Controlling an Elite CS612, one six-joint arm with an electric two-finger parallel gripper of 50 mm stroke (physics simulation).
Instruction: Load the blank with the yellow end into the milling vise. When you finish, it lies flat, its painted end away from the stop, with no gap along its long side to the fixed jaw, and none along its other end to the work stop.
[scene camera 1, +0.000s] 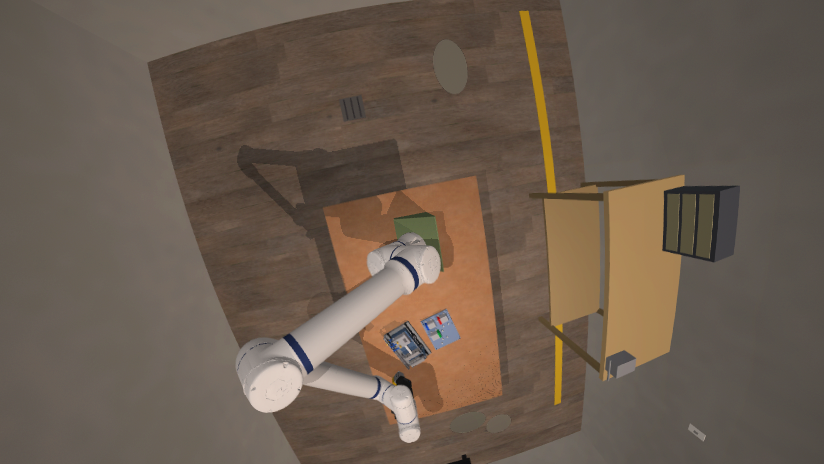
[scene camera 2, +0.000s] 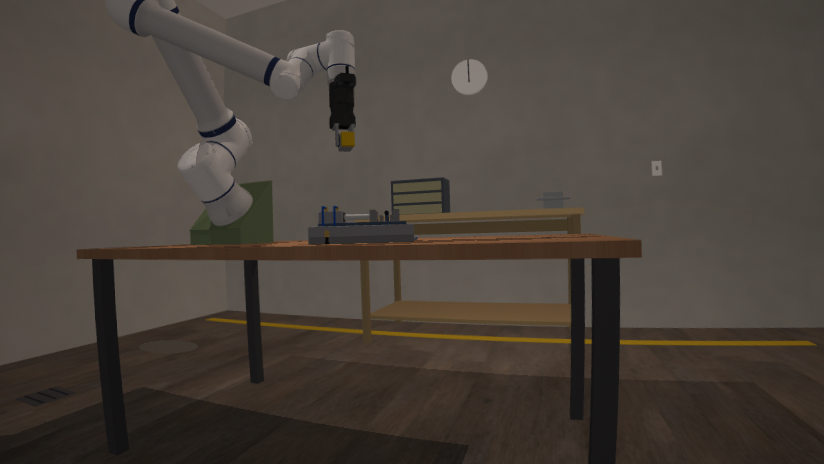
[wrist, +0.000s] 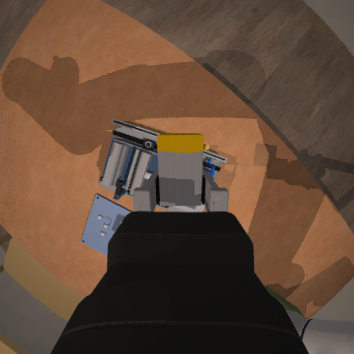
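Note:
My gripper (scene camera 1: 399, 381) (scene camera 2: 344, 137) (wrist: 180, 180) is shut on the blank with the yellow end (scene camera 2: 347, 139) (wrist: 180, 167), a grey block. The fingers hold its grey rear part from both sides; its yellow end points away from the gripper body, up in the wrist view. The blank looks level and hangs high above the table. The milling vise (scene camera 1: 419, 341) (scene camera 2: 361, 235) (wrist: 137, 167) is far below; in the wrist view the blank and fingers cover its middle and part of its right side. The work stop and the contact faces of the jaws cannot be made out clearly.
The blue plate (scene camera 1: 452, 330) (wrist: 92, 230) lies beside the vise, with red-, blue- and green-ended blanks in scene camera 1. Blue levers (scene camera 2: 323, 214) (wrist: 211, 167) stand up at one vise end. A green stand (scene camera 1: 423, 224) (scene camera 2: 259, 213) is by the arm's base.

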